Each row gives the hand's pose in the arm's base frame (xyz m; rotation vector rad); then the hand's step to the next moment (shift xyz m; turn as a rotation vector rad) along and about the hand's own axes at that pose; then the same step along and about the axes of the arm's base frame.
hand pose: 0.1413 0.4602 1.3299 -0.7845 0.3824 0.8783
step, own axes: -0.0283 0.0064 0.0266 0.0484 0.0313 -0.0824
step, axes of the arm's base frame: -0.0223 0.0071 0.0316 0.0047 -0.0232 -0.0977
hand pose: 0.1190 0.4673 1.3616 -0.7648 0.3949 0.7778
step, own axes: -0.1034 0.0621 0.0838 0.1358 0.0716 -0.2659
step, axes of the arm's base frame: -0.1109 0.0416 0.0868 0.0236 -0.0984 -0.2899
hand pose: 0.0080 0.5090 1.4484 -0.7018 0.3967 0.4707
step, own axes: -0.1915 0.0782 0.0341 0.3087 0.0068 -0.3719
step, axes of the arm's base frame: -0.1932 0.0230 0.0781 0.1808 -0.1673 -0.4159
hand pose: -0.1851 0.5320 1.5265 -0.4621 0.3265 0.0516
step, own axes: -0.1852 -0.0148 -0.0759 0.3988 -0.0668 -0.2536
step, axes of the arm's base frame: -0.1961 -0.0425 0.0017 0.3103 -0.1826 -0.3133
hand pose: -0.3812 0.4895 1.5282 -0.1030 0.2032 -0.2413
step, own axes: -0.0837 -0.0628 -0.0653 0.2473 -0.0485 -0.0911
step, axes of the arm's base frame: -0.1076 -0.0450 -0.0401 0.2048 -0.1150 -0.1290
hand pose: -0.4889 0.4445 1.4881 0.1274 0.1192 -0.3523
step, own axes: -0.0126 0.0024 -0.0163 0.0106 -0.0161 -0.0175
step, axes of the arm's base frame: -0.0124 0.0088 -0.0141 0.0026 -0.0160 -0.0204
